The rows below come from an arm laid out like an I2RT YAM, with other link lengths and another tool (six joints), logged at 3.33 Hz.
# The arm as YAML. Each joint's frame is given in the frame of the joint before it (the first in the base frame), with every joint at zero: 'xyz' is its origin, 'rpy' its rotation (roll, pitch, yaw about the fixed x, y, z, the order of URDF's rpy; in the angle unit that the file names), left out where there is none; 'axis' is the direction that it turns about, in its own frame. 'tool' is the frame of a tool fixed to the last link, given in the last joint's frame.
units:
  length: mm
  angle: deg
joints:
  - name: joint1
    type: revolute
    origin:
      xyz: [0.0, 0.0, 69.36]
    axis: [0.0, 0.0, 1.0]
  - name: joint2
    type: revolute
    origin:
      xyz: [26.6, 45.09, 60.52]
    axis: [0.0, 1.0, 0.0]
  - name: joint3
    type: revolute
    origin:
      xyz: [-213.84, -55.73, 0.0]
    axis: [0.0, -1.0, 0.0]
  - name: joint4
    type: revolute
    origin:
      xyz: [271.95, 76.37, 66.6]
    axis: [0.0, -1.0, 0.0]
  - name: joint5
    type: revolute
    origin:
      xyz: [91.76, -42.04, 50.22]
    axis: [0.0, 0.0, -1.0]
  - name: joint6
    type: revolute
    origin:
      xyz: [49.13, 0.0, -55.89]
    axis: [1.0, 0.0, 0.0]
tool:
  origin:
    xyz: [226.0, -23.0, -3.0]
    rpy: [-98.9, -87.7, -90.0]
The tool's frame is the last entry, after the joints.
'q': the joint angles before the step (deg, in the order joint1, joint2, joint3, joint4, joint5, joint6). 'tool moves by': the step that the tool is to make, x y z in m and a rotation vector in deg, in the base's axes. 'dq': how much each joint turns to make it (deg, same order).
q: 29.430 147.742 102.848 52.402 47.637 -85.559
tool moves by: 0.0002 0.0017 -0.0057 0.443 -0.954 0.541
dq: -0.039 1.745 0.452 2.343 -0.586 -0.001
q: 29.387 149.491 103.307 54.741 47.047 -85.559
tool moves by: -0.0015 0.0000 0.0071 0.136 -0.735 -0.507
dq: 0.222 -0.009 0.540 0.545 0.681 -0.525
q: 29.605 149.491 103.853 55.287 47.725 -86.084
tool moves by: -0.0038 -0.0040 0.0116 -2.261 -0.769 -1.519
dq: 0.071 0.002 0.127 2.347 1.119 -3.913
